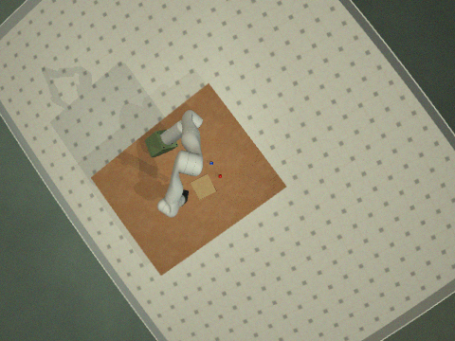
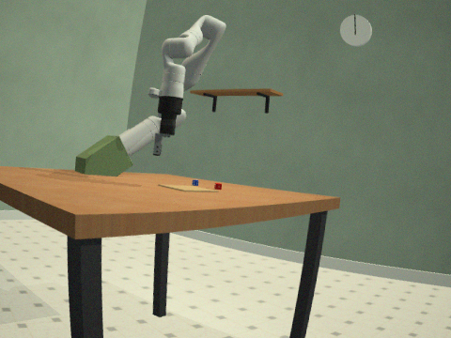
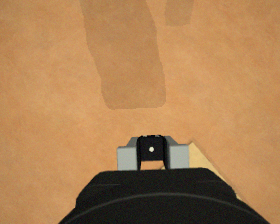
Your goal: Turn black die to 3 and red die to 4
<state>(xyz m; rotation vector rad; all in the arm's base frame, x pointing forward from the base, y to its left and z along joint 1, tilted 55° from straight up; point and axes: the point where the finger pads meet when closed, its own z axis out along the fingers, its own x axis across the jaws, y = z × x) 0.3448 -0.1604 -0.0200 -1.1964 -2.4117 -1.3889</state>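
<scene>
Now: the tan mat 4 cm ahead of my hand, 11 cm to the left of it and 12 cm below it. Also, from my hand: blue die 6 cm behind, 25 cm to the left, 11 cm below; black die 1 cm below; red die 4 cm ahead, 25 cm to the left, 11 cm below.
</scene>
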